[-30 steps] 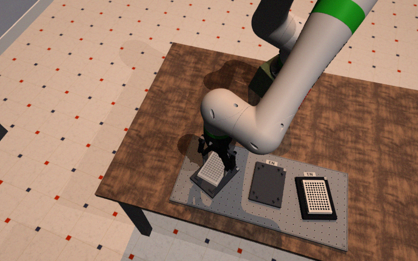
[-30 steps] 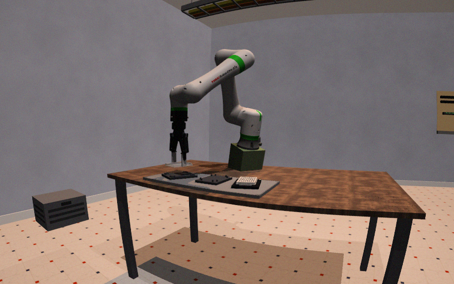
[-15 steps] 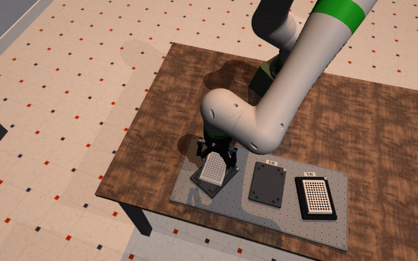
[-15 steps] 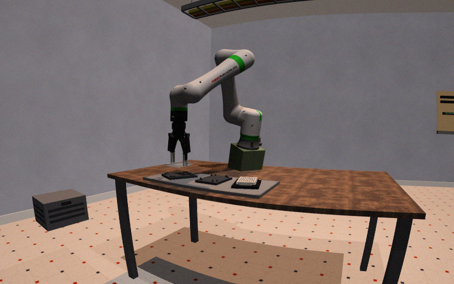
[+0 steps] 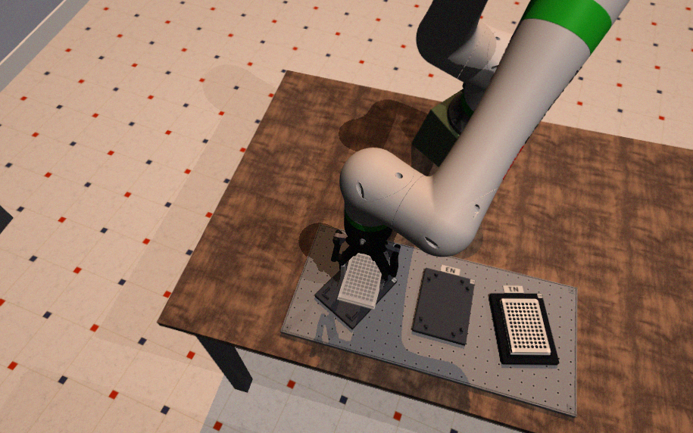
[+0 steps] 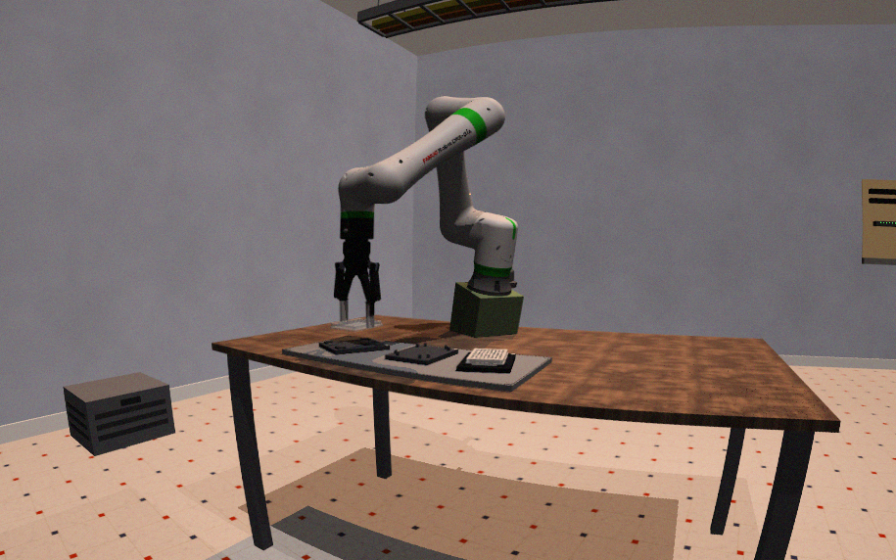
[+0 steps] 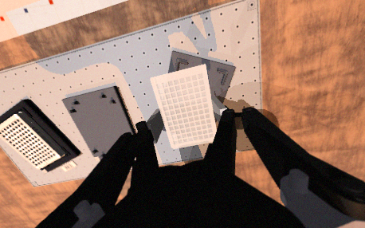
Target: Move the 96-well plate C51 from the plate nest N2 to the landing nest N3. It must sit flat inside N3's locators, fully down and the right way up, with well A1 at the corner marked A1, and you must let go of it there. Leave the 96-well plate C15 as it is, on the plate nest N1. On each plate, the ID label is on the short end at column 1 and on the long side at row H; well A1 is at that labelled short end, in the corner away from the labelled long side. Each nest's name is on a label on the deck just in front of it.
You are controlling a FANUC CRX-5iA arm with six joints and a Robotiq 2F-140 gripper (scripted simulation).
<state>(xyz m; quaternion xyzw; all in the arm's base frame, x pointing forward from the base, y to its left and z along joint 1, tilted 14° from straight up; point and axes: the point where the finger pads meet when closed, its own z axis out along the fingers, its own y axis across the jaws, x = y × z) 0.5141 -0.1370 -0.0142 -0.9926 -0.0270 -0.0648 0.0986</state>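
Now: the landing nest N3 3 cm behind my hand, 20 cm to the left of it and 8 cm below it. From my hand the other things lie so: dark plate nest N2: 1 cm to the right, 8 cm below; then white 96-well plate C51: 2 cm below; then N2 label: 9 cm behind, 2 cm to the left, 9 cm below.
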